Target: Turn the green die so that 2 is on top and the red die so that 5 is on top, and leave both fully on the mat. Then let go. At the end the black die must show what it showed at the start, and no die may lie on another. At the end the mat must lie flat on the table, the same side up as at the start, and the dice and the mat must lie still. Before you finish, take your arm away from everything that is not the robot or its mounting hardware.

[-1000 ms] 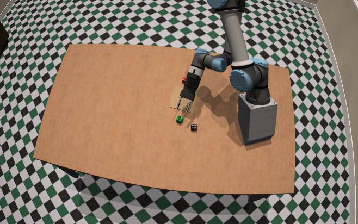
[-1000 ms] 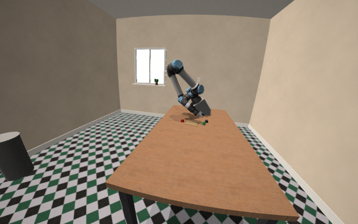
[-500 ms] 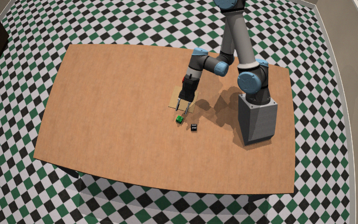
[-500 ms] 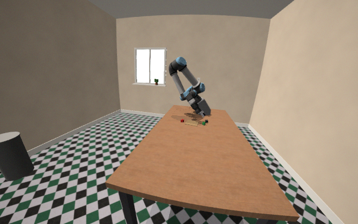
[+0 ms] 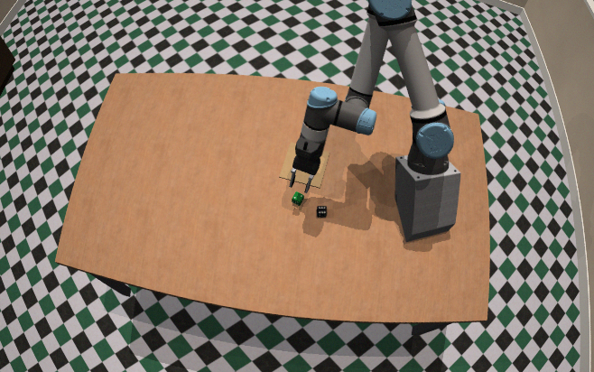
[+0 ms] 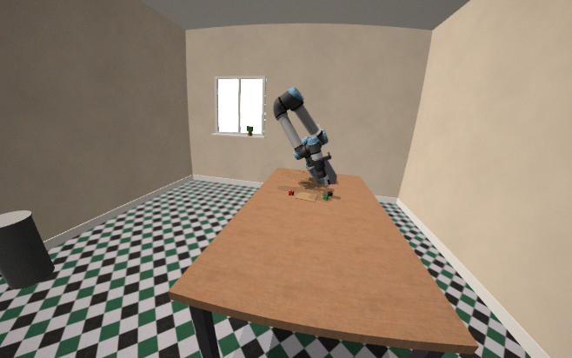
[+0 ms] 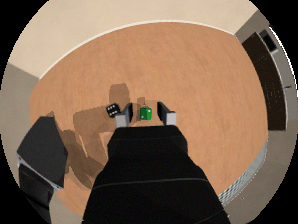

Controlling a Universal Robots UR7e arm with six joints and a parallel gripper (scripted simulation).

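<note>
The green die lies 11 cm below my hand. The rest, counted from my hand: black die (11 cm below, 7 cm behind, 5 cm to the left); then tan mat (13 cm to the right, 12 cm below, 4 cm behind); then red die (24 cm to the right, 11 cm below, 6 cm behind).
</note>
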